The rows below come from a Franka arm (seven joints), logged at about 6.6 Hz.
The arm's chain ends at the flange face. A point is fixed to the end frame.
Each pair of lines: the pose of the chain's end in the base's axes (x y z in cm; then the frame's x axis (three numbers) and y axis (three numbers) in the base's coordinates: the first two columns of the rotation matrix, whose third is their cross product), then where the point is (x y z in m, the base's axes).
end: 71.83 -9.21 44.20 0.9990 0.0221 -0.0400 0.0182 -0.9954 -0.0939
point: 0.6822 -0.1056 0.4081
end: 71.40 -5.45 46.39 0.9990 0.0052 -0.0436 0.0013 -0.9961 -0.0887
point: 0.6776 -0.0676 0.4302
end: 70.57 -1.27 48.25 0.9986 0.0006 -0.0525 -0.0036 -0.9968 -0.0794
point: 0.6689 -0.0260 0.4492
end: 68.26 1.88 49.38 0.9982 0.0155 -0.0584 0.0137 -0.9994 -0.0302
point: 0.6459 0.0033 0.4614
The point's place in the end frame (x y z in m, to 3 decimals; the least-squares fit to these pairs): -0.035 0.016 0.034
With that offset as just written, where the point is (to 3 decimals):
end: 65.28 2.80 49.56 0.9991 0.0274 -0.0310 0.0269 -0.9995 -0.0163
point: 0.617 0.012 0.462
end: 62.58 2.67 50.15 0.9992 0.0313 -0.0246 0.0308 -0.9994 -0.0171
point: 0.590 0.010 0.468
